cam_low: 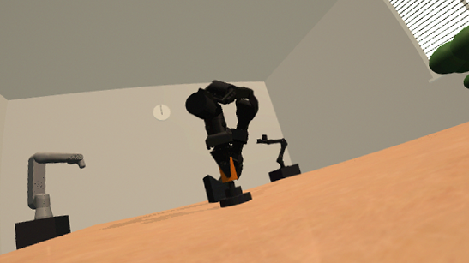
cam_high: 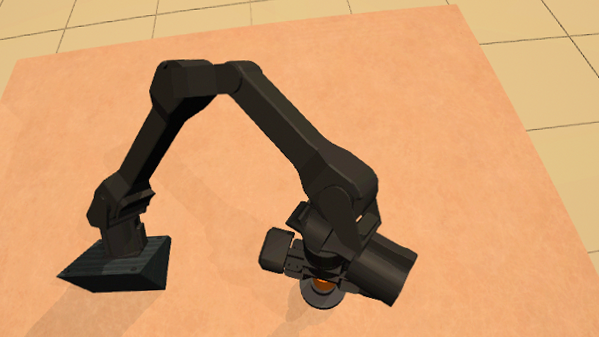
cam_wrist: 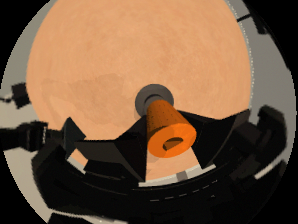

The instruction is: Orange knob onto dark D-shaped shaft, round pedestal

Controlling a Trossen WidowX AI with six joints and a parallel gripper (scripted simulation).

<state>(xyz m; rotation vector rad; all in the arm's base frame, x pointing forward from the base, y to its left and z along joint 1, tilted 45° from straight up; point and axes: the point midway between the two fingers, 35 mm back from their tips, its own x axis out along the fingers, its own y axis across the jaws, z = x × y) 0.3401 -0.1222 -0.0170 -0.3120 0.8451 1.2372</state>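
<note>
The orange knob lies 20 mm above my gripper tip. Also, from my gripper tip: dark round pedestal 40 mm below.
</note>
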